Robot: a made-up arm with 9 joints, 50 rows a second.
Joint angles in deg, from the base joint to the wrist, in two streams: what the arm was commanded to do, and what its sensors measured. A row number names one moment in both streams.
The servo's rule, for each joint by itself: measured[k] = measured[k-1] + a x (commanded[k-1-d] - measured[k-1]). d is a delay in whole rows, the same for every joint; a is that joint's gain. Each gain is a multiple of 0.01, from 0.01 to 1. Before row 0 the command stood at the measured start. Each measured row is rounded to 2 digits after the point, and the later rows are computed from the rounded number. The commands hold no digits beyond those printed.
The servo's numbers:
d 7
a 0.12 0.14 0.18 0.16 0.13 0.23 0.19 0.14 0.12
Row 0, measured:
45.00 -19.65 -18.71 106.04 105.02 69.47 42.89 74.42 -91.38
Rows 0 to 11, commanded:
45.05 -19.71 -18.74 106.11 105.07 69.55 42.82 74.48 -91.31
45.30 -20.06 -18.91 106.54 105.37 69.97 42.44 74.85 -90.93
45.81 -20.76 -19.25 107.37 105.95 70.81 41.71 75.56 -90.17
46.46 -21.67 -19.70 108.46 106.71 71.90 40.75 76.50 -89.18
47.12 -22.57 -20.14 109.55 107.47 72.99 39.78 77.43 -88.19
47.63 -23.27 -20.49 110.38 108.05 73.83 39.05 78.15 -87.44
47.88 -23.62 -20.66 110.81 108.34 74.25 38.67 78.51 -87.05
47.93 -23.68 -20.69 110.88 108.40 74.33 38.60 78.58 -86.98
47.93 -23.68 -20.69 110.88 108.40 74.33 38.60 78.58 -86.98
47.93 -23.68 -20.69 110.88 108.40 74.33 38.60 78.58 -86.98
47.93 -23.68 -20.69 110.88 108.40 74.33 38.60 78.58 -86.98
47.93 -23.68 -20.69 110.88 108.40 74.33 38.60 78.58 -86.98
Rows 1 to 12, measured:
45.00 -19.65 -18.71 106.04 105.02 69.47 42.89 74.42 -91.38
45.00 -19.65 -18.71 106.04 105.02 69.47 42.89 74.42 -91.38
45.00 -19.65 -18.71 106.04 105.02 69.47 42.89 74.42 -91.38
45.00 -19.65 -18.71 106.04 105.02 69.47 42.89 74.42 -91.38
45.00 -19.65 -18.71 106.04 105.02 69.47 42.89 74.42 -91.38
45.00 -19.65 -18.71 106.04 105.02 69.47 42.89 74.42 -91.38
45.00 -19.65 -18.71 106.04 105.02 69.47 42.89 74.42 -91.38
45.01 -19.66 -18.72 106.05 105.03 69.49 42.88 74.43 -91.37
45.04 -19.72 -18.75 106.13 105.07 69.60 42.80 74.49 -91.32
45.13 -19.87 -18.84 106.33 105.18 69.88 42.59 74.64 -91.18
45.29 -20.12 -18.99 106.67 105.38 70.34 42.24 74.90 -90.94
45.51 -20.46 -19.20 107.13 105.65 70.95 41.77 75.25 -90.61

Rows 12 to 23, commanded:
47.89 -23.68 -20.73 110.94 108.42 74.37 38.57 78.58 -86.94
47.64 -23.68 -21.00 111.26 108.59 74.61 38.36 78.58 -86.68
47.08 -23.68 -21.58 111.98 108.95 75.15 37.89 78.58 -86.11
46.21 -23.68 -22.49 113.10 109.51 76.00 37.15 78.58 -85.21
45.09 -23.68 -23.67 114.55 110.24 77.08 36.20 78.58 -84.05
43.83 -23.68 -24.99 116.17 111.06 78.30 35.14 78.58 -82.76
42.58 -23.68 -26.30 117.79 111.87 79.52 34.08 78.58 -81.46
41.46 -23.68 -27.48 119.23 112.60 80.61 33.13 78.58 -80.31
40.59 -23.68 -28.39 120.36 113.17 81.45 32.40 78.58 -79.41
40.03 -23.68 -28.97 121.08 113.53 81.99 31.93 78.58 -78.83
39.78 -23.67 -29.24 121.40 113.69 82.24 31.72 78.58 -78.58
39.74 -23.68 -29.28 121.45 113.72 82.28 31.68 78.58 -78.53
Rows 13 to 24, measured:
45.76 -20.85 -19.43 107.65 105.96 71.61 41.25 75.66 -90.23
46.01 -21.24 -19.65 108.16 106.27 72.22 40.76 76.06 -89.85
46.24 -21.58 -19.84 108.60 106.55 72.71 40.35 76.41 -89.51
46.44 -21.87 -19.99 108.96 106.79 73.08 40.02 76.71 -89.21
46.62 -22.12 -20.12 109.27 107.00 73.37 39.75 76.97 -88.94
46.78 -22.34 -20.22 109.53 107.18 73.59 39.53 77.20 -88.70
46.92 -22.53 -20.30 109.75 107.34 73.76 39.35 77.39 -88.49
47.04 -22.69 -20.38 109.94 107.48 73.90 39.20 77.56 -88.30
47.11 -22.83 -20.49 110.15 107.62 74.06 39.04 77.70 -88.11
47.11 -22.95 -20.69 110.44 107.79 74.31 38.82 77.82 -87.87
47.00 -23.05 -21.01 110.87 108.01 74.70 38.50 77.93 -87.55
46.77 -23.14 -21.49 111.46 108.30 75.25 38.06 78.02 -87.13

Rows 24 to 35, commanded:
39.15 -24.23 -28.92 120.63 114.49 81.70 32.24 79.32 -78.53
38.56 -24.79 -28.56 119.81 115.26 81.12 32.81 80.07 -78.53
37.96 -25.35 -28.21 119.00 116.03 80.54 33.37 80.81 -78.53
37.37 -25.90 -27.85 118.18 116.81 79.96 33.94 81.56 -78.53
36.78 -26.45 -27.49 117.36 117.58 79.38 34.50 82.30 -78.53
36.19 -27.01 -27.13 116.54 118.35 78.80 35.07 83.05 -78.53
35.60 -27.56 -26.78 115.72 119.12 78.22 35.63 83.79 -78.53
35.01 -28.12 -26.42 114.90 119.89 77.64 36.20 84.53 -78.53
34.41 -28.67 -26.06 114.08 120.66 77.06 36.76 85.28 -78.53
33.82 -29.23 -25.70 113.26 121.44 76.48 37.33 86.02 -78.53
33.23 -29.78 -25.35 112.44 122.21 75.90 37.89 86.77 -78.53
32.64 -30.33 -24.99 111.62 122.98 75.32 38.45 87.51 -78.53
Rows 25 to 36, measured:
46.42 -23.22 -22.12 112.21 108.66 75.95 37.51 78.10 -86.61
45.96 -23.28 -22.87 113.10 109.08 76.77 36.86 78.17 -85.99
45.42 -23.34 -23.70 114.08 109.54 77.65 36.15 78.23 -85.31
44.84 -23.39 -24.54 115.08 110.01 78.52 35.44 78.28 -84.60
44.26 -23.43 -25.34 116.04 110.47 79.32 34.77 78.32 -83.91
43.72 -23.46 -26.04 116.90 110.89 79.99 34.19 78.36 -83.27
43.24 -23.49 -26.62 117.63 111.26 80.52 33.71 78.39 -82.70
42.75 -23.59 -27.03 118.11 111.68 80.79 33.43 78.52 -82.20
42.25 -23.76 -27.31 118.38 112.15 80.87 33.31 78.74 -81.76
41.74 -23.98 -27.47 118.48 112.65 80.79 33.32 79.03 -81.37
41.22 -24.25 -27.54 118.43 113.19 80.60 33.44 79.38 -81.03
40.69 -24.56 -27.53 118.26 113.76 80.32 33.64 79.79 -80.73

